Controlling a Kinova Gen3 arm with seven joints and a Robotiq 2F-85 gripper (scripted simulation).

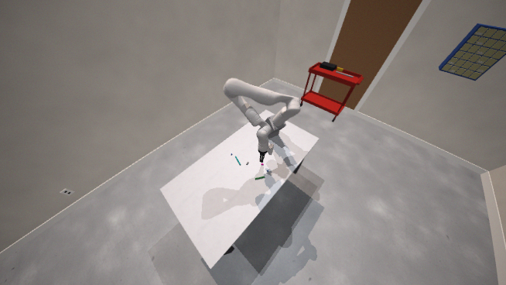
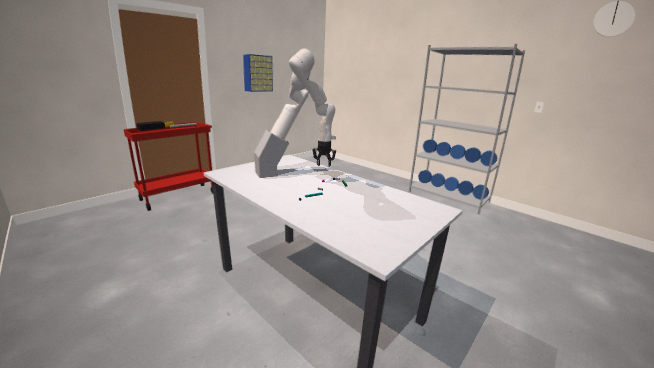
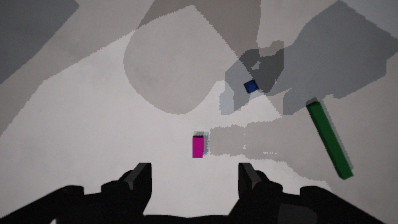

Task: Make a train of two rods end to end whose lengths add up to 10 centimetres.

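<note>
Now: hand 100 mm short of the green rod, 80 mm to the right of it and 110 mm above it. Round my hand: grey rod 90 mm ahead, 90 mm to the right, 110 mm below; then turquoise rod 150 mm ahead, 170 mm to the right, 110 mm below; then magenta rod 110 mm below.
</note>
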